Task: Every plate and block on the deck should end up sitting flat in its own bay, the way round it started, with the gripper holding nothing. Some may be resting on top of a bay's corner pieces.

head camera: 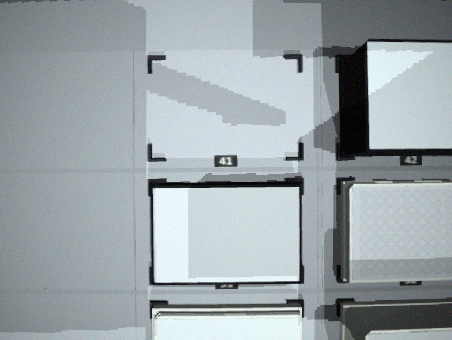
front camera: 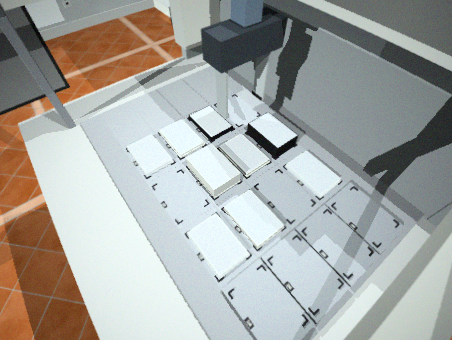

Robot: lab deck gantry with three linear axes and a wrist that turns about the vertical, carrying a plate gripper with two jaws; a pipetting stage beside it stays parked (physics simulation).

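Frame: origin at the robot's base, x up, y ahead, z left, level; millimetres.
Where they show: gripper, fingertip midpoint: (front camera: pixel 240 105); robot's base, link origin: (front camera: pixel 127 149).
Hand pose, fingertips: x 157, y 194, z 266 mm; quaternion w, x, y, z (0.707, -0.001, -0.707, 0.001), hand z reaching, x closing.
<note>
Each offset is from my fingertips to the top centre of the thing. "pt": to the spot under its first point.
My gripper (front camera: pixel 240 106) is open and empty at the back of the deck, its jaws down around empty bay 41 {pt dy -139, dx -157, dz +109 mm} (front camera: pixel 237 107) (head camera: pixel 225 137); it does not show in the head view. A black-edged plate {dy -130, dx -142, dz -9 mm} (front camera: pixel 210 122) (head camera: pixel 240 235) lies in bay 31. A tall black block with a white top {dy +34, dx -115, dz +98 mm} (front camera: pixel 272 132) (head camera: pixel 410 100) is in bay 42. A pale plate {dy +34, dx -142, dz -9 mm} (front camera: pixel 245 155) (head camera: pixel 400 230) is in bay 32, and a tall white block {dy +34, dx -115, dz -116 mm} (front camera: pixel 213 170) stands in front of it. White plates {dy -130, dx -142, dz -223 mm} (front camera: pixel 150 155) {dy -130, dx -142, dz -116 mm} (front camera: pixel 181 137) sit at the left. Slight raising on corner pieces cannot be told.
Nearer the front lie more white plates {dy +198, dx -142, dz -223 mm} (front camera: pixel 218 245) {dy +198, dx -142, dz -115 mm} (front camera: pixel 254 217) {dy +198, dx -142, dz +99 mm} (front camera: pixel 313 174). Bays with bare corner marks show between them and along the near row. A grey wall panel (front camera: pixel 345 95) stands along the right, and a pale rim {pt dy -81, dx -167, dz -464 mm} (front camera: pixel 75 215) runs along the left.
</note>
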